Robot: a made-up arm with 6 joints.
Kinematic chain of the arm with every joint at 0, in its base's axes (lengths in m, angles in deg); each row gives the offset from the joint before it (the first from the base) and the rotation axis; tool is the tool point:
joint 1: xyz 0 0 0.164 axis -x
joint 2: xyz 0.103 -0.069 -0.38 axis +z
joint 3: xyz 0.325 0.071 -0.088 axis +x
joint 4: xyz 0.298 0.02 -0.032 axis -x
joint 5: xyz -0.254 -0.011 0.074 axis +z
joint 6: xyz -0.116 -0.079 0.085 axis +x
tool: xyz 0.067 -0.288 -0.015
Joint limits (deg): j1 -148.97..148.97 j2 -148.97..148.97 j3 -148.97..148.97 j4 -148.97..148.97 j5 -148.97..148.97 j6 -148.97..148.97
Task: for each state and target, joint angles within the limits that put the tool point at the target. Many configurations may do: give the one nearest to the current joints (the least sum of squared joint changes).
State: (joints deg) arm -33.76 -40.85 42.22 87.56 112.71 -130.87
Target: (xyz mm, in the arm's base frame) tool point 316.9 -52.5 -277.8
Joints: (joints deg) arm -55.26 -23.46 81.29 45.49 131.28 -131.68
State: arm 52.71 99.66 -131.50 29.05 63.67 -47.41
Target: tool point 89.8 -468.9 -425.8
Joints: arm 98.76 57.32 -112.12 8.06 49.76 -25.02
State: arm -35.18 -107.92 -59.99 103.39 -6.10 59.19
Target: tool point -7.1 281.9 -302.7
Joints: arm -80.19 -137.15 -64.23 107.79 -2.61 75.71
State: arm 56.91 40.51 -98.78 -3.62 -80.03 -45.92
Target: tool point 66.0 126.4 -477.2
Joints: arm 26.96 22.95 -97.76 -3.89 -80.68 -65.12
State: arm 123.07 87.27 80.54 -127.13 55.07 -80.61
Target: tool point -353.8 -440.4 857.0
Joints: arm 148.97 123.16 80.77 -125.97 51.30 -112.59
